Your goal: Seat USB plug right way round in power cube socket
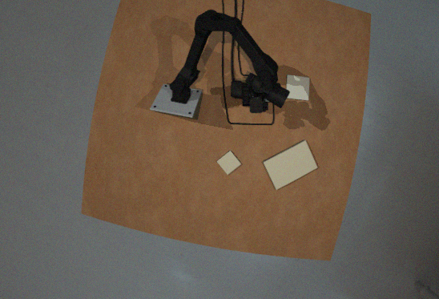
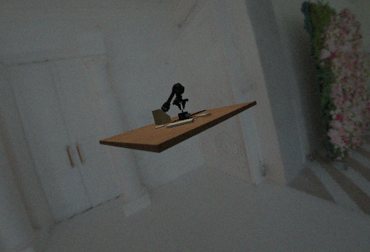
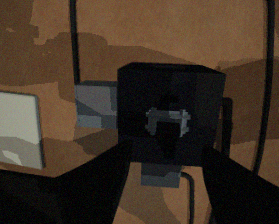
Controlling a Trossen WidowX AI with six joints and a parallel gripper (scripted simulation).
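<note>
My gripper tip is now 1 cm to the left of the silver-rimmed USB socket and 4 cm above it. Round my gripper tip: cream slab: 24 cm ahead, 26 cm to the right, 10 cm below; then cream square: 3 cm behind, 30 cm to the right, 10 cm below.
</note>
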